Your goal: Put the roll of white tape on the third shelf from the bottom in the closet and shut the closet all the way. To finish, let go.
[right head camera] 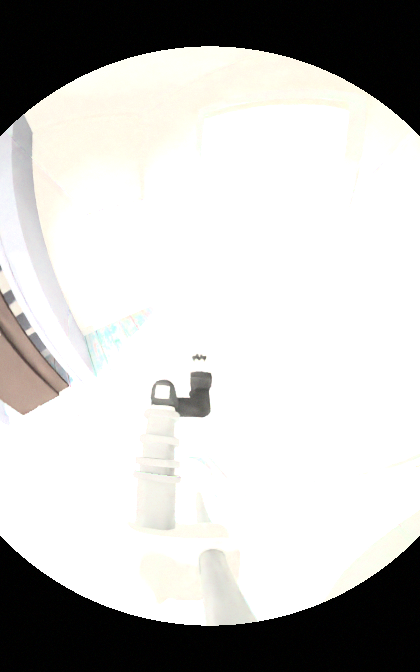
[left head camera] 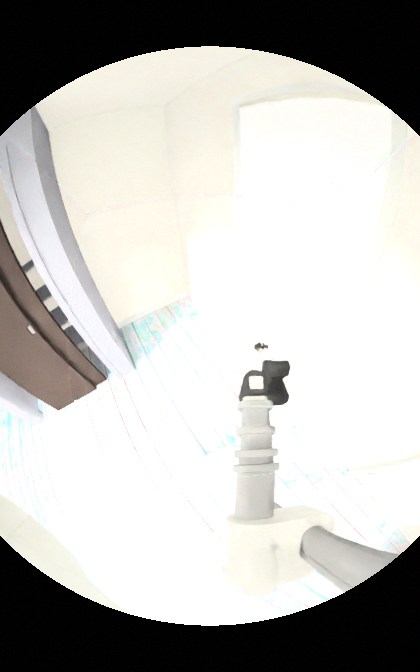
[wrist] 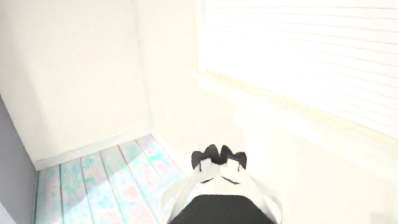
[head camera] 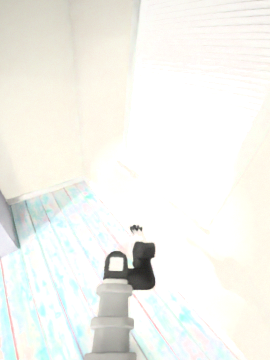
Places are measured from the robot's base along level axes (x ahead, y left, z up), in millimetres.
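Pixels of known places: gripper, fingertip midpoint: point(wrist: 217, 156) point(head camera: 135, 226).
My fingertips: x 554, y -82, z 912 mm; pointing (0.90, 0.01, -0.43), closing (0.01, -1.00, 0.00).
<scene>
Behind a point stands the place of what it marks.
My gripper point(head camera: 136, 228) @(x 554, y -82, z 913 mm) point(left head camera: 261, 346) point(right head camera: 199, 357) point(wrist: 217, 156) @(x 554, y -82, z 913 mm) is shut, its dark fingertips together with nothing seen between them. It is held out in front of the pale wall below the window. What looks like the closet stands at the left: its pale grey side point(left head camera: 65, 245) point(right head camera: 37, 260) and a brown door point(left head camera: 40, 355) point(right head camera: 25, 375) with a small white handle show in the two side head views. Dark shelf-like bars point(left head camera: 59, 315) point(right head camera: 22, 320) show in a gap between door and side. The roll of white tape does not show in these views.
A bright window with blinds point(head camera: 215, 35) @(x 894, y -326, z 1683 mm) point(left head camera: 315, 145) point(wrist: 310, 45) @(x 909, y -315, z 984 mm) is ahead and to the right. A wall corner point(head camera: 75, 90) @(x 2096, y 605, z 1258 mm) point(wrist: 140, 65) @(x 2100, y 601, z 655 mm) lies ahead left. The planked floor point(head camera: 45, 240) @(x 1001, y 763, z -28 mm) point(wrist: 100, 185) @(x 1362, y 774, z -28 mm) runs up to the walls. Much is overexposed.
</scene>
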